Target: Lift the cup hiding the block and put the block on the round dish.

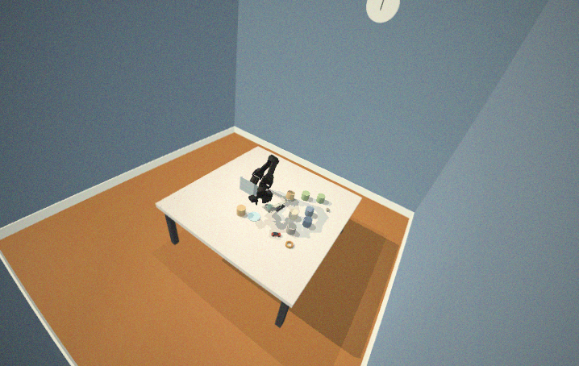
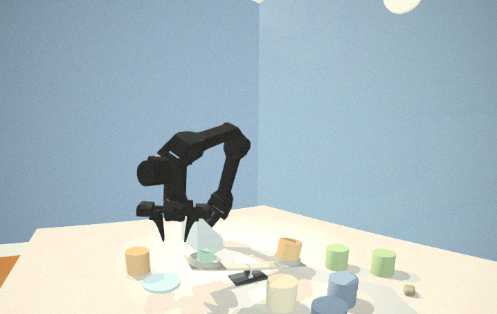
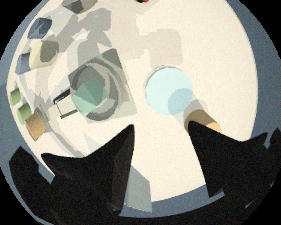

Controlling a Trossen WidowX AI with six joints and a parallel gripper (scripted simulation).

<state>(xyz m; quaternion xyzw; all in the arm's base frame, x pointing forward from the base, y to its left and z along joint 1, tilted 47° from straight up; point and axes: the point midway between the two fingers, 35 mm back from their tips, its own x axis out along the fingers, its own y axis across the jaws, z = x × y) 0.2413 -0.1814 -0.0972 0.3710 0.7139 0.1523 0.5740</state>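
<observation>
Right now my gripper tip is 70 mm to the right of the teal block, 50 mm short of it and 30 mm above it. Also, from my gripper tip: round light-blue dish: 120 mm below, 40 mm to the right, 10 mm behind; then orange cup: 110 mm behind, 100 mm to the right, 80 mm below; then red toy car: 230 mm ahead, 110 mm below, 70 mm to the right.
</observation>
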